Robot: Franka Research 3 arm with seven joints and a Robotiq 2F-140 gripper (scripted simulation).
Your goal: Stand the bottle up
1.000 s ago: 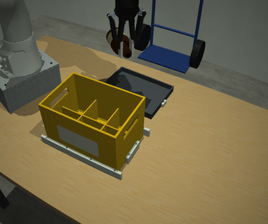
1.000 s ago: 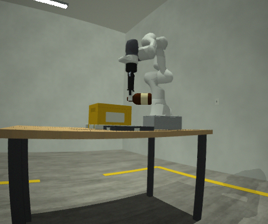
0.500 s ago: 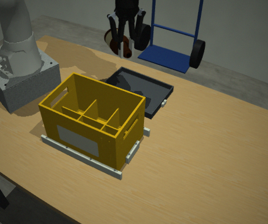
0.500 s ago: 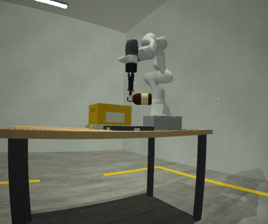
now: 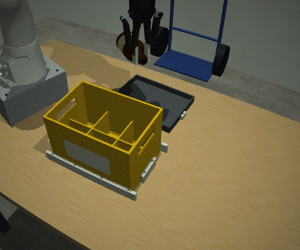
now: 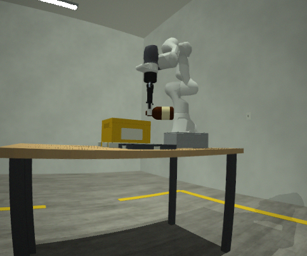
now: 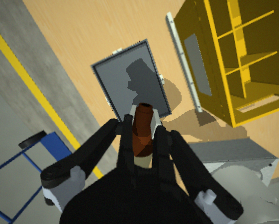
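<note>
My hand is 4 cm past the bottle, 3 cm to the right of it and 2 cm above it. Round my hand: yellow crate 3 cm ahead, 25 cm to the right, 13 cm below; then tray 3 cm ahead, 2 cm to the left, 20 cm below.
</note>
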